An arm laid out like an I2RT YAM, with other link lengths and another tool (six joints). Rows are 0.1 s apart.
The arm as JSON. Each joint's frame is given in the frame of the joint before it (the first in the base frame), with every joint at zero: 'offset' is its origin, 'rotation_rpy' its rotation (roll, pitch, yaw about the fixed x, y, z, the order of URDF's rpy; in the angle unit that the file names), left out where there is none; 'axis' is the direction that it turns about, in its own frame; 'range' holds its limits. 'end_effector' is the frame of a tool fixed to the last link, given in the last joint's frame.
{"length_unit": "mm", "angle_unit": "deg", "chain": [
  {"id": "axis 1", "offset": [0.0, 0.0, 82.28], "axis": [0.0, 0.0, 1.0], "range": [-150.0, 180.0]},
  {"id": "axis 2", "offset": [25.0, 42.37, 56.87], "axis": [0.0, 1.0, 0.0], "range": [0.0, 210.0]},
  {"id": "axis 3", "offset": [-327.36, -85.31, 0.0], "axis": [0.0, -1.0, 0.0], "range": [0.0, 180.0]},
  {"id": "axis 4", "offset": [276.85, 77.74, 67.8], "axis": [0.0, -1.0, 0.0], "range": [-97.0, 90.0]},
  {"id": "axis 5", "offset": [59.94, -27.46, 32.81], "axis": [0.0, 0.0, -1.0], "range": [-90.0, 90.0]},
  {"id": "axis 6", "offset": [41.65, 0.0, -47.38], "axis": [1.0, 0.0, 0.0], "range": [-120.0, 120.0]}
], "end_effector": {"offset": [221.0, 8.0, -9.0], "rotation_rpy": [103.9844, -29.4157, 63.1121]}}
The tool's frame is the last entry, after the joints.
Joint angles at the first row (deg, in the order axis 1, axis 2, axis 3, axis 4, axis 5, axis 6):
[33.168, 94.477, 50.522, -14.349, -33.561, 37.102]
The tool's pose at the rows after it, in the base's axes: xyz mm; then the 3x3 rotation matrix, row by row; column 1 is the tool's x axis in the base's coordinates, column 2 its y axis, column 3 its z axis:
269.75 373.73 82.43; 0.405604 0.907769 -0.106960; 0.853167 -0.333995 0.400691; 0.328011 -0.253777 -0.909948
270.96 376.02 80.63; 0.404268 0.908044 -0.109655; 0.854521 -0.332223 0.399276; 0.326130 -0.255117 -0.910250
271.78 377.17 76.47; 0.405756 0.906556 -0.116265; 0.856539 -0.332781 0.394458; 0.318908 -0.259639 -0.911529
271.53 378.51 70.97; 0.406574 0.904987 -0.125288; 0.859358 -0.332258 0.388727; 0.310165 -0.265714 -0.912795
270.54 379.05 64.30; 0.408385 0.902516 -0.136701; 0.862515 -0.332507 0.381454; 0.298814 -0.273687 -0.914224
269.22 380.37 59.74; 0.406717 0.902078 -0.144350; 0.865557 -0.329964 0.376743; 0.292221 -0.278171 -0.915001
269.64 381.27 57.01; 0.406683 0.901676 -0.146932; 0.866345 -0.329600 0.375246; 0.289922 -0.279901 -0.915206
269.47 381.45 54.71; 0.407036 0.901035 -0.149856; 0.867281 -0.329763 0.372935; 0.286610 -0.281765 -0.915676
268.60 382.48 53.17; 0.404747 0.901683 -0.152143; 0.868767 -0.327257 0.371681; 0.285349 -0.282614 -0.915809
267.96 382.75 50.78; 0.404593 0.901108 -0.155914; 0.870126 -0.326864 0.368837; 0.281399 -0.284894 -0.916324
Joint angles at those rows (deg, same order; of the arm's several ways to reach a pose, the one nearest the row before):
[33.540, 95.264, 51.463, -14.283, -33.583, 37.125]
[33.714, 95.941, 51.877, -14.130, -33.561, 37.167]
[33.801, 96.815, 52.183, -14.043, -33.518, 37.189]
[33.976, 97.800, 52.358, -13.824, -33.496, 37.233]
[34.107, 98.825, 52.401, -13.628, -33.496, 37.255]
[34.348, 99.568, 52.445, -13.388, -33.496, 37.255]
[34.414, 100.093, 52.511, -13.081, -33.495, 37.278]
[34.457, 100.443, 52.512, -12.951, -33.474, 37.276]
[34.632, 100.706, 52.511, -12.775, -33.474, 37.277]
[34.719, 101.055, 52.512, -12.689, -33.452, 37.277]

